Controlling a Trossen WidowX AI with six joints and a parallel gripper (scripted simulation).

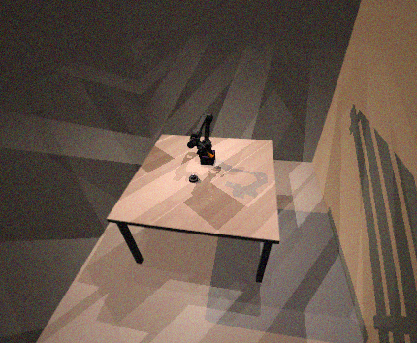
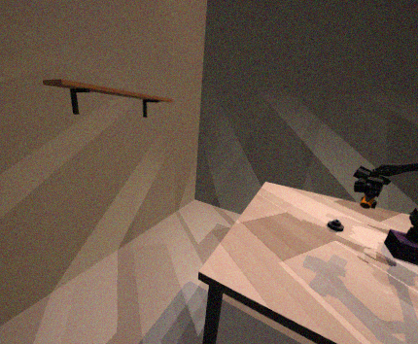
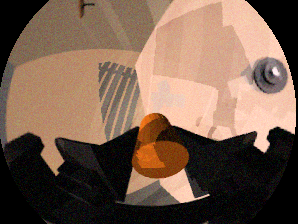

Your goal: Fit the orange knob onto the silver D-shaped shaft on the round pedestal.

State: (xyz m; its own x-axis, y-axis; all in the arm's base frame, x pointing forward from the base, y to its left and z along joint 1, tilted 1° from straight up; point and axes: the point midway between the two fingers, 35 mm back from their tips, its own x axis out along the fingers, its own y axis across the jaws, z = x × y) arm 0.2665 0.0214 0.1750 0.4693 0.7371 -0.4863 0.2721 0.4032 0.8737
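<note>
Now: the orange knob 20 mm to the right of my gripper tip, 20 mm behind it and 20 mm above it. Round my gripper tip: round dark pedestal (220 mm below, 180 mm to the right, 10 mm ahead).
</note>
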